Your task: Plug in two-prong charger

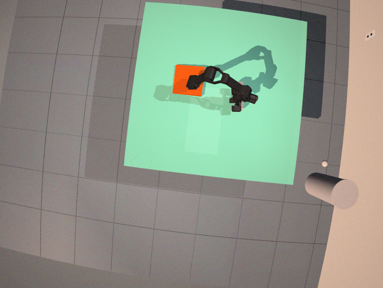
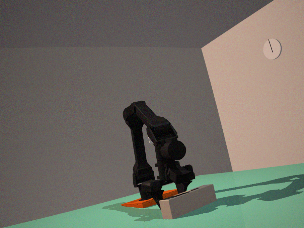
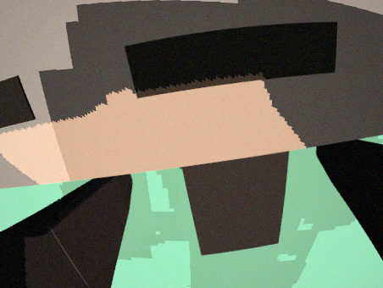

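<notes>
Now: gripper tip 2 cm short of the two-prong charger and 1 cm below it.
</notes>
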